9 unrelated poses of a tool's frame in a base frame.
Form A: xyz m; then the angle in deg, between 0 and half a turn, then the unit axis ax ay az.
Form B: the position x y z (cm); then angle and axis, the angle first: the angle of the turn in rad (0 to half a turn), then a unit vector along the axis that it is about. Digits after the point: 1 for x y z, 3 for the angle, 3 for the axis.
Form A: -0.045, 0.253, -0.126, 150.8, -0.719, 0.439, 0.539
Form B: -4.5, 25.3, -12.6, 2.632, -0.719, 0.439, 0.539
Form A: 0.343, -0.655, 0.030, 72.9, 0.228, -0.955, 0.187
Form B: 34.3, -65.5, 3.0, 1.272, 0.228, -0.955, 0.187
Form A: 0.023, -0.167, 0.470, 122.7, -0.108, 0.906, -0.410
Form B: 2.3, -16.7, 47.0, 2.142, -0.108, 0.906, -0.410
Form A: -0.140, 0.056, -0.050, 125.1, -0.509, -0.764, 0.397
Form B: -14.0, 5.6, -5.0, 2.183, -0.509, -0.764, 0.397
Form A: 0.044, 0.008, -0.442, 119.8, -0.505, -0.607, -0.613
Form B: 4.4, 0.8, -44.2, 2.091, -0.505, -0.607, -0.613
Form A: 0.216, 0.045, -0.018, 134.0, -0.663, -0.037, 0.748
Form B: 21.6, 4.5, -1.8, 2.339, -0.663, -0.037, 0.748
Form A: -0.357, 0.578, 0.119, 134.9, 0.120, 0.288, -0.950
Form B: -35.7, 57.8, 11.9, 2.354, 0.120, 0.288, -0.950
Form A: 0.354, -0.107, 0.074, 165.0, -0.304, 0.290, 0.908
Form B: 35.4, -10.7, 7.4, 2.880, -0.304, 0.290, 0.908
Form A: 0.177, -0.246, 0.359, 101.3, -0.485, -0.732, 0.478
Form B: 17.7, -24.6, 35.9, 1.768, -0.485, -0.732, 0.478
